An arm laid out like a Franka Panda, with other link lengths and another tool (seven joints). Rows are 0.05 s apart.
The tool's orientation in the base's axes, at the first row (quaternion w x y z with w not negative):
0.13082, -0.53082, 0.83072, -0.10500
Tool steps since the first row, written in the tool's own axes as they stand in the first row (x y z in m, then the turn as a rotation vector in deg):
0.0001, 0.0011, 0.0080, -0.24, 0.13, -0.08
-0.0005, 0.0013, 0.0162, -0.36, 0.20, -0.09
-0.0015, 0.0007, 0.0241, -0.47, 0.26, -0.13
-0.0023, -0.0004, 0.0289, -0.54, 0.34, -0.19
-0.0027, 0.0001, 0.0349, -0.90, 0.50, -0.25
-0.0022, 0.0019, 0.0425, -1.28, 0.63, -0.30
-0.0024, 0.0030, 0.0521, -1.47, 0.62, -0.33
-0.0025, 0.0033, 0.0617, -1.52, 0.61, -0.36
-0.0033, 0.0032, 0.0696, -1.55, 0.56, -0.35
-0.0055, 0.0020, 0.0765, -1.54, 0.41, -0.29
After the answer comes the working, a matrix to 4 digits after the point.
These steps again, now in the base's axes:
0.0017, 0.0001, -0.0079, -0.04, 0.27, 0.06
0.0044, 0.0004, -0.0156, -0.06, 0.41, 0.06
0.0079, 0.0008, -0.0228, -0.08, 0.54, 0.09
0.0108, 0.0009, -0.0269, -0.14, 0.64, 0.13
0.0125, 0.0013, -0.0327, -0.15, 1.03, 0.17
0.0132, 0.0013, -0.0405, -0.12, 1.44, 0.22
0.0155, 0.0016, -0.0499, -0.05, 1.61, 0.27
0.0185, 0.0014, -0.0590, -0.03, 1.65, 0.31
0.0215, 0.0019, -0.0663, 0.03, 1.65, 0.32
0.0257, 0.0031, -0.0722, 0.17, 1.58, 0.31

The tool's axes in the first row as the columns of a matrix, in the base's axes (rounded; the answer above uses it unrounded):
-0.4022, -0.8544, 0.3288
-0.9094, 0.4144, -0.0356
-0.1059, -0.3133, -0.9437

